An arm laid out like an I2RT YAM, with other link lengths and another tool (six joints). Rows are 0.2 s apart.
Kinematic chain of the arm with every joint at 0, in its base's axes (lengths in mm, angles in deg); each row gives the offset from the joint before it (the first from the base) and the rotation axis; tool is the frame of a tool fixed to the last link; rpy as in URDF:
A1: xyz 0 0 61.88 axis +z
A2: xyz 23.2 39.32 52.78 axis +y
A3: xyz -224.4 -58.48 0 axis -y
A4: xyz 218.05 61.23 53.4 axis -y
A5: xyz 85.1 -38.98 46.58 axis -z
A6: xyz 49.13 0 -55.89 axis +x
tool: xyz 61 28 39 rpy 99 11.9 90
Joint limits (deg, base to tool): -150..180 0..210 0..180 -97..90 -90..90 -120..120
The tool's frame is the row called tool.
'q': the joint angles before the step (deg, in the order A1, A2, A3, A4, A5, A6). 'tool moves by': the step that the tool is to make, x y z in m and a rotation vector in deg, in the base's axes. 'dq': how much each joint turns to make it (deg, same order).
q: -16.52, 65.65, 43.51, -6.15, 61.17, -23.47
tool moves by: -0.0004, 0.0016, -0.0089, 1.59, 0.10, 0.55
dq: -0.01, 0.36, -0.61, -1.40, -1.22, 2.09
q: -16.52, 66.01, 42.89, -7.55, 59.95, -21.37
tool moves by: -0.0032, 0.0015, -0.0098, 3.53, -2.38, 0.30
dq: -0.45, -0.19, -0.71, -3.17, -2.83, 5.79
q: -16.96, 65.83, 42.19, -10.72, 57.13, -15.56
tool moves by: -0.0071, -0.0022, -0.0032, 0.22, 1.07, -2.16
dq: -0.19, -0.09, 0.33, -3.22, 1.66, 2.01
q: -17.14, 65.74, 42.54, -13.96, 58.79, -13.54
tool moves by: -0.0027, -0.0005, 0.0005, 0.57, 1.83, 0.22
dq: -0.44, -0.36, 1.04, -2.65, -0.52, -0.77
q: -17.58, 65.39, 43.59, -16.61, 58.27, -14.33
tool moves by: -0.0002, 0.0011, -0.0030, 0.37, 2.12, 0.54
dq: 0.08, 0.36, 0.55, -1.50, -0.17, -0.97
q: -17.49, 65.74, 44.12, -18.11, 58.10, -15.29
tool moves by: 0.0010, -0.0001, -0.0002, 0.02, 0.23, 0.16
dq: 0.00, 0.27, 0.18, 0.09, -0.09, -0.27
